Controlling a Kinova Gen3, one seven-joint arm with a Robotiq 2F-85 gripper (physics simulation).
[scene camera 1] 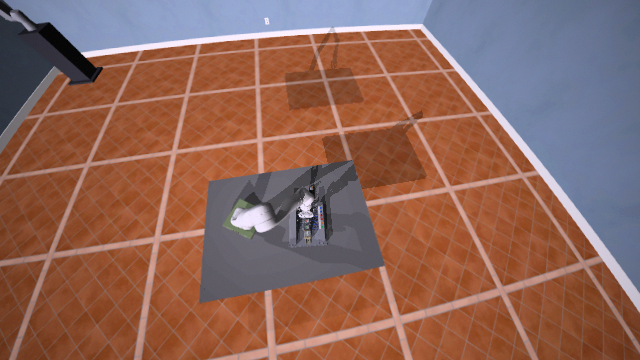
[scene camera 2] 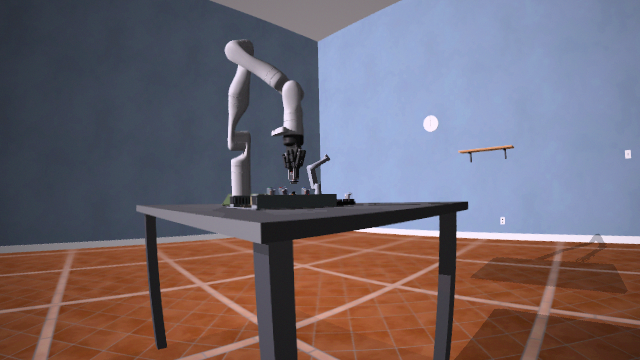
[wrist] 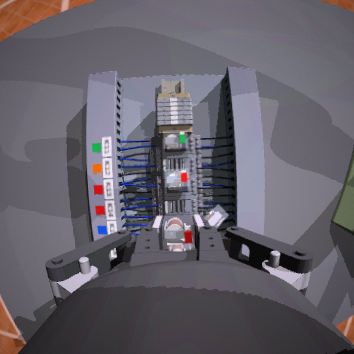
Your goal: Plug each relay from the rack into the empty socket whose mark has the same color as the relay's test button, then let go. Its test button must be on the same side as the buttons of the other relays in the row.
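Places are measured from the arm's base along level axes (x ahead, y left, z up), in metres.
Pixels of known places: gripper, fingertip midpoint: [scene camera 2: 293, 179] [wrist: 177, 224].
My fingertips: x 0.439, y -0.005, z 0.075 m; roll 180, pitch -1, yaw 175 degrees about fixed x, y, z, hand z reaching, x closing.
For each thing: its top centre in the pictures, then the offset to it from my fingertips.
- relay with a red test button, middle of its top: [wrist: 178, 237] 0.000 m ahead, 0.002 m left, 0.029 m up
- relay with a green button, middle of its top: [wrist: 174, 138] 0.008 m back, 0.089 m right, 0.027 m down
- relay with a red button, middle of its top: [wrist: 176, 183] [scene camera 2: 284, 186] 0.004 m back, 0.039 m right, 0.024 m down
- orange mark, middle of its top: [wrist: 96, 168] 0.100 m ahead, 0.070 m right, 0.054 m down
- second red mark, middle of its top: [wrist: 99, 209] 0.104 m ahead, 0.013 m right, 0.054 m down
- relay, middle of its top: [scene camera 2: 348, 192] 0.059 m ahead, 0.221 m left, 0.048 m down
- rack, middle of its top: [scene camera 2: 342, 199] 0.058 m ahead, 0.189 m left, 0.074 m down
- tilted pale piece, middle of its top: [wrist: 213, 226] 0.043 m back, 0.022 m left, 0.039 m down
My gripper [wrist: 177, 224] [scene camera 2: 293, 171] is shut on a relay with a red test button [wrist: 188, 237] [scene camera 2: 293, 177] and holds it upright above the row. The button is on the right in the wrist view. A relay with a green button [wrist: 174, 142] and a relay with a red button [wrist: 175, 179] sit in the row, buttons also on the right. An empty socket [wrist: 176, 164] lies between them, level with the orange mark [wrist: 97, 169]. Another empty socket [wrist: 176, 206] lies nearer the gripper, level with the second red mark [wrist: 100, 210]. The held relay hides the row beyond. A relay [scene camera 2: 348, 195] stands on the rack [scene camera 2: 346, 202].
Tall slotted ducts [wrist: 102, 105] [wrist: 245, 110] flank the row, with blue wires between. Terminal blocks [wrist: 173, 111] stand at its far end. A tilted pale piece [wrist: 216, 216] is right of the fingers. A small grey jointed arm [scene camera 2: 313, 175] stands behind the duct. My base has a green plate [scene camera 1: 244, 233].
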